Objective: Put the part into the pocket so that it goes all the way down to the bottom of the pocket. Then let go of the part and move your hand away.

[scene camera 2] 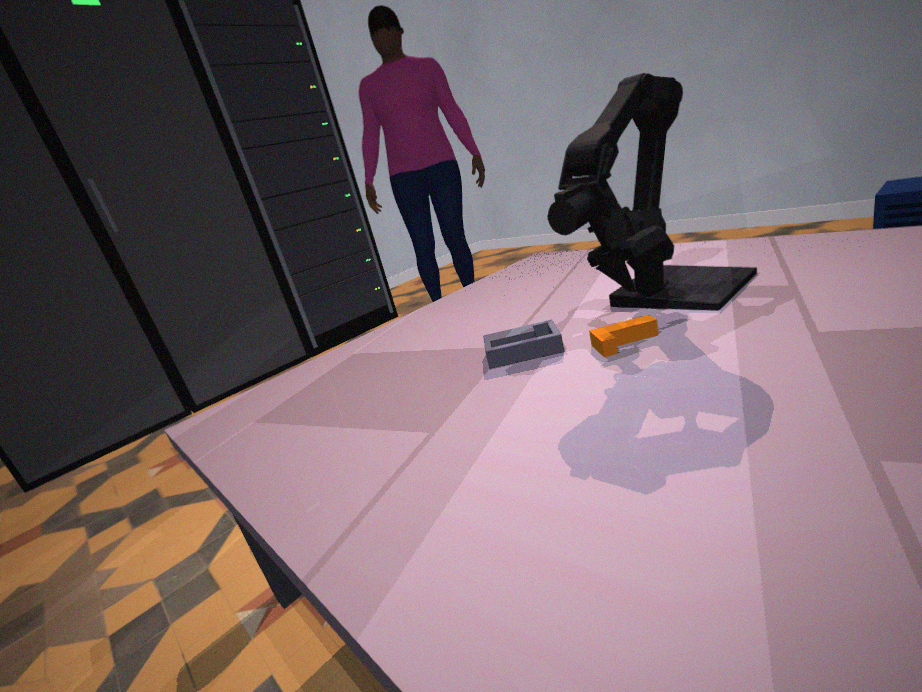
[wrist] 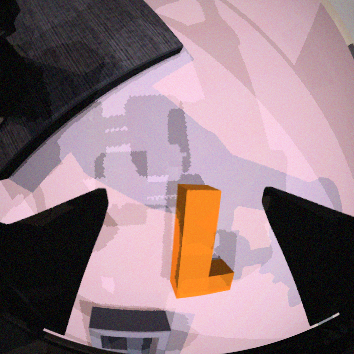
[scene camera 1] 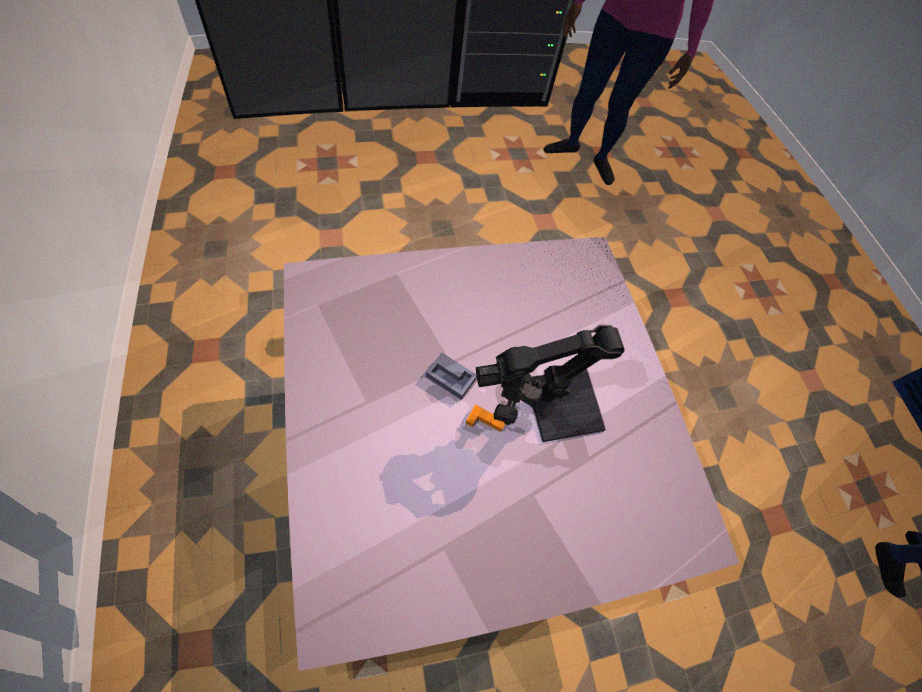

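Pixels of known places: gripper, between the fingertips: (scene camera 2: 644,289) (wrist: 186,195); arm's base, origin of its link: (scene camera 2: 649,285) (wrist: 3,83) (scene camera 1: 551,390).
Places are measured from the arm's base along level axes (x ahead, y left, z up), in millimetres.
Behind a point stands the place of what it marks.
The orange L-shaped part (scene camera 1: 485,418) {z 7, x 247, y 18 mm} (scene camera 2: 627,332) {z -3, x 245, y 26 mm} (wrist: 199,240) {z 6, x 228, y 24 mm} lies on the table beside the pocket block. In the wrist view its long arm runs up the picture and its short foot points right at the bottom. The grey block (scene camera 1: 446,384) {z 12, x 322, y -128 mm} (scene camera 2: 525,353) {z -9, x 328, y -133 mm} (wrist: 129,320) {z -5, x 252, y -101 mm} has an open recessed pocket in its top; in the wrist view part of it shows at the bottom left. My gripper (scene camera 1: 519,402) {z 49, x 174, y 42 mm} (scene camera 2: 631,263) (wrist: 186,195) {z 49, x 174, y 42 mm} is open and empty. In the wrist view its fingers stand wide on either side of the part, apart from it.
The arm's dark base plate (scene camera 1: 571,417) {z -6, x -24, y 107 mm} (scene camera 2: 692,289) {z -6, x 22, y 88 mm} (wrist: 100,65) {z -5, x 65, y 71 mm} lies near the part, on the side away from the block. The pink table (scene camera 1: 372,581) {z -24, x 712, y 339 mm} (scene camera 2: 521,595) {z -24, x 766, y 88 mm} carries the arm's shadow. A person (scene camera 1: 633,59) (scene camera 2: 413,126) and black cabinets (scene camera 1: 283,55) (scene camera 2: 111,186) stand beyond the table.
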